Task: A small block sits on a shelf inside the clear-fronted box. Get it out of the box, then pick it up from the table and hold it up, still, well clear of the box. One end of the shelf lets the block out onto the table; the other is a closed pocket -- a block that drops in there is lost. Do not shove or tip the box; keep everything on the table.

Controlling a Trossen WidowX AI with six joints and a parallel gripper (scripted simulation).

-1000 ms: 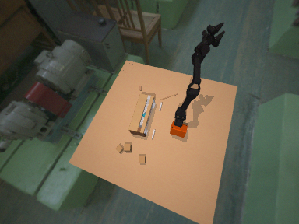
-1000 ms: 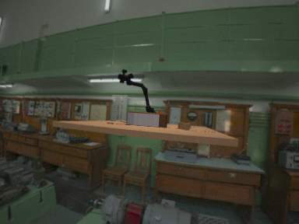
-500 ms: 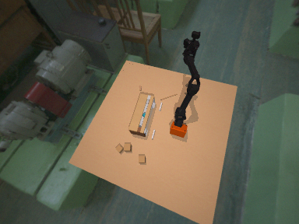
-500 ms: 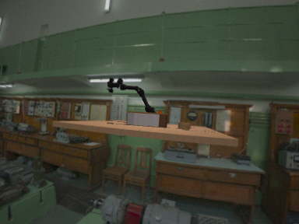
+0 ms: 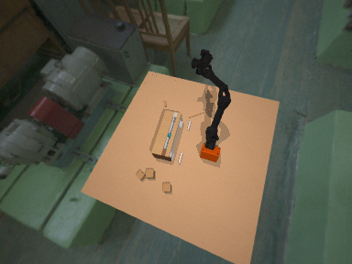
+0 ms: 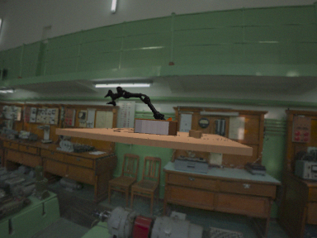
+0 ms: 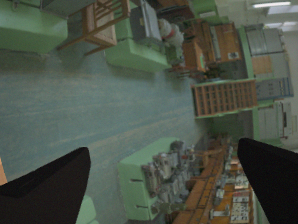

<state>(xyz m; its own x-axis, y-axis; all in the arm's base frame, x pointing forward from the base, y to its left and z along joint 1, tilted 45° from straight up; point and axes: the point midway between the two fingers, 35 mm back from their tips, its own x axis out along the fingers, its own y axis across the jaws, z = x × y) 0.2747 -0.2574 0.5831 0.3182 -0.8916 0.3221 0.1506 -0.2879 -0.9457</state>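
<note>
The tan box lies 1 cm ahead of my gripper tip, 63 cm to the left of it and 25 cm below it. From my gripper tip the other things lie so: teal block 2 cm ahead, 64 cm to the left, 22 cm below.
</note>
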